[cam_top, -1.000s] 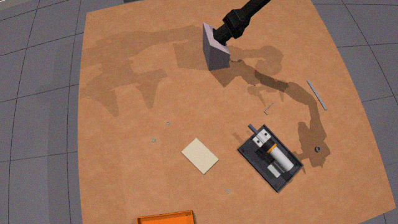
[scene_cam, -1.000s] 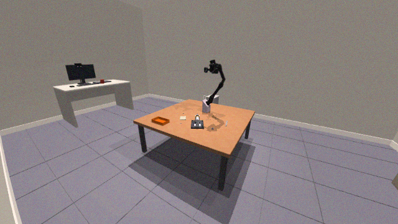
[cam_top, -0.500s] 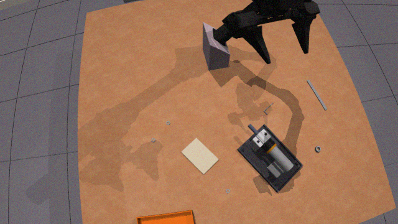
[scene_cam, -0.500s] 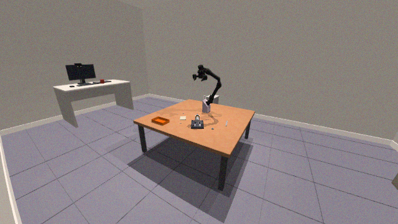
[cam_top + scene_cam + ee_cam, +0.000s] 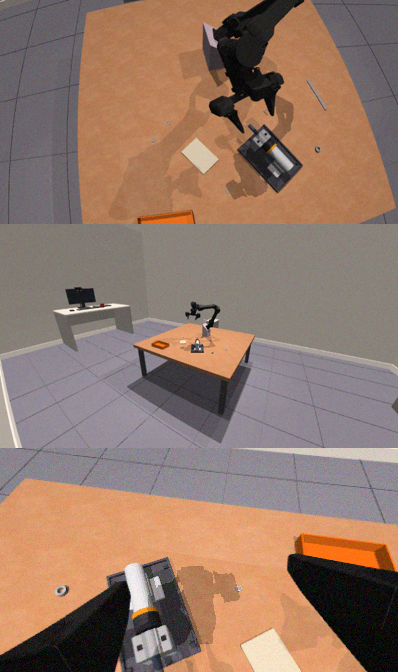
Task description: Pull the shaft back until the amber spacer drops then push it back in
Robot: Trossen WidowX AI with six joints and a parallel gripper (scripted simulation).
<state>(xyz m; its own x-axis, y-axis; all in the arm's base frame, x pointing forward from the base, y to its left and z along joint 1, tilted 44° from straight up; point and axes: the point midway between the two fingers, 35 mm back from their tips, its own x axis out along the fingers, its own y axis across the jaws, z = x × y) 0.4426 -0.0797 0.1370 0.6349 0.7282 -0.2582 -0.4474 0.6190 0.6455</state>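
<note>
The shaft is 1 cm behind my gripper tip, 9 cm to the left of it and 26 cm below it. Also, from my gripper tip: orange tray: 28 cm ahead, 27 cm to the right, 33 cm below; then amber spacer: 1 cm ahead, 11 cm to the left, 26 cm below; then cream pad: 1 cm ahead, 14 cm to the right, 33 cm below.
</note>
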